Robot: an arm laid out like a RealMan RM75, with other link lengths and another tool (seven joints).
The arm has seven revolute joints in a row. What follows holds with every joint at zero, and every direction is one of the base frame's.
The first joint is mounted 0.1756 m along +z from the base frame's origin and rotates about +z.
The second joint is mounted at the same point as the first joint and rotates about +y.
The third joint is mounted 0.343 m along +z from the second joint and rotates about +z.
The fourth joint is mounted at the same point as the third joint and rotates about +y.
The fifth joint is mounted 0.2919 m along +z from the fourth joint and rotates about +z.
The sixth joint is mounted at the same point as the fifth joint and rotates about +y.
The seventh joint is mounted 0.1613 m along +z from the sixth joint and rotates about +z.
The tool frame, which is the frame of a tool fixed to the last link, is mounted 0.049 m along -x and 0.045 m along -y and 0.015 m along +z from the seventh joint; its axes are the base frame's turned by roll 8.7, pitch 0 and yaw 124.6 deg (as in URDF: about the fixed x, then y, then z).
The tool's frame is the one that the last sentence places.
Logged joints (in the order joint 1, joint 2, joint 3, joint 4, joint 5, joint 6, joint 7), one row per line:
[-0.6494, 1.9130, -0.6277, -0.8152, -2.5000, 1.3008, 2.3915]
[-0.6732, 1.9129, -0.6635, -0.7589, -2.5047, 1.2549, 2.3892]
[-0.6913, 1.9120, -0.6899, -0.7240, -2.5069, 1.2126, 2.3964]
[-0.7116, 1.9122, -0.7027, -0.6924, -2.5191, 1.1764, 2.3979]
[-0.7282, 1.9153, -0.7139, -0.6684, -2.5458, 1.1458, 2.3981]
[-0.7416, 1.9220, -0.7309, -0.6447, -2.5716, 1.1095, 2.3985]
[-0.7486, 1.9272, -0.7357, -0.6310, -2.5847, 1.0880, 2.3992]
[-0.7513, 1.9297, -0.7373, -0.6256, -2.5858, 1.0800, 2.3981]
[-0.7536, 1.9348, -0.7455, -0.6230, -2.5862, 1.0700, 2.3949]
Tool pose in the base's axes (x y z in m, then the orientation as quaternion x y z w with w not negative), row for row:
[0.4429, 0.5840, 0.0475, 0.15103, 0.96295, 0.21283, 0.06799]
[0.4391, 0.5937, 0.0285, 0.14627, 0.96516, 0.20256, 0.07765]
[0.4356, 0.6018, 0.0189, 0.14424, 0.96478, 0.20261, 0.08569]
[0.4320, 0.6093, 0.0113, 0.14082, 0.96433, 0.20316, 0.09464]
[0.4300, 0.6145, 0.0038, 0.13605, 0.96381, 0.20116, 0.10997]
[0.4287, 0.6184, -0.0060, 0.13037, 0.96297, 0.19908, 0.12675]
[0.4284, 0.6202, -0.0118, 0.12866, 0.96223, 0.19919, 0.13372]
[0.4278, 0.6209, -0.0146, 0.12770, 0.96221, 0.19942, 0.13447]
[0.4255, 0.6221, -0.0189, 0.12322, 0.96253, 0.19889, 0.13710]
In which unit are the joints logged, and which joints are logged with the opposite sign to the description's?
The joints are logged in radians. Opposite sign: joint 1, joint 6.
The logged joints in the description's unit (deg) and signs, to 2 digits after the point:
[37.21, 109.61, -35.96, -46.71, -143.24, -74.53, 137.02]
[38.57, 109.60, -38.02, -43.48, -143.51, -71.90, 136.89]
[39.61, 109.55, -39.53, -41.48, -143.63, -69.48, 137.30]
[40.77, 109.56, -40.26, -39.67, -144.33, -67.40, 137.39]
[41.72, 109.74, -40.90, -38.30, -145.86, -65.65, 137.40]
[42.49, 110.12, -41.88, -36.94, -147.34, -63.57, 137.42]
[42.89, 110.42, -42.15, -36.15, -148.09, -62.34, 137.46]
[43.05, 110.56, -42.24, -35.84, -148.16, -61.88, 137.40]
[43.18, 110.86, -42.71, -35.70, -148.18, -61.31, 137.22]

